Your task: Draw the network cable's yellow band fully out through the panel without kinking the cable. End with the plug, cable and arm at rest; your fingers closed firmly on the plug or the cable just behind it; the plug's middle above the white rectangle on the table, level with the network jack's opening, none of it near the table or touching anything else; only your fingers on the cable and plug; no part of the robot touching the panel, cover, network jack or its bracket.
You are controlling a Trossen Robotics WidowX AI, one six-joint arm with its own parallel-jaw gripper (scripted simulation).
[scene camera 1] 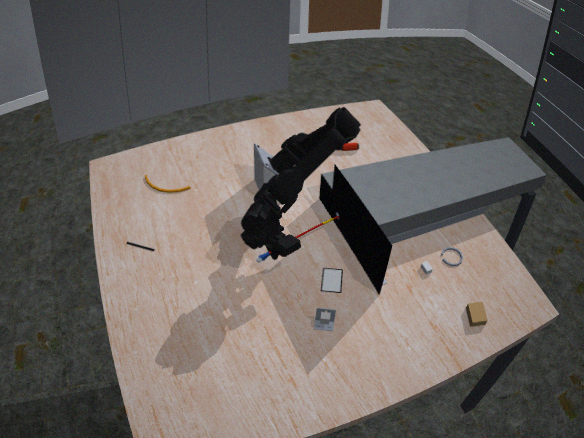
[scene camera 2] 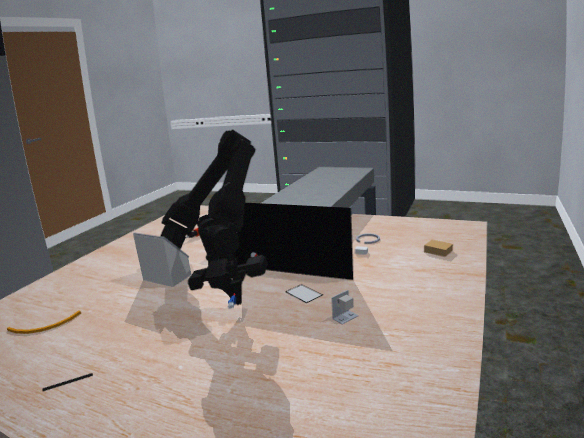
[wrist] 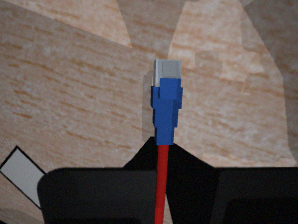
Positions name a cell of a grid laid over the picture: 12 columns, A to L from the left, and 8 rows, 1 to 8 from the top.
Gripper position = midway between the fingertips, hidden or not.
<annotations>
gripper: scene camera 1 F5; scene camera 2 E6; wrist G6
</annotations>
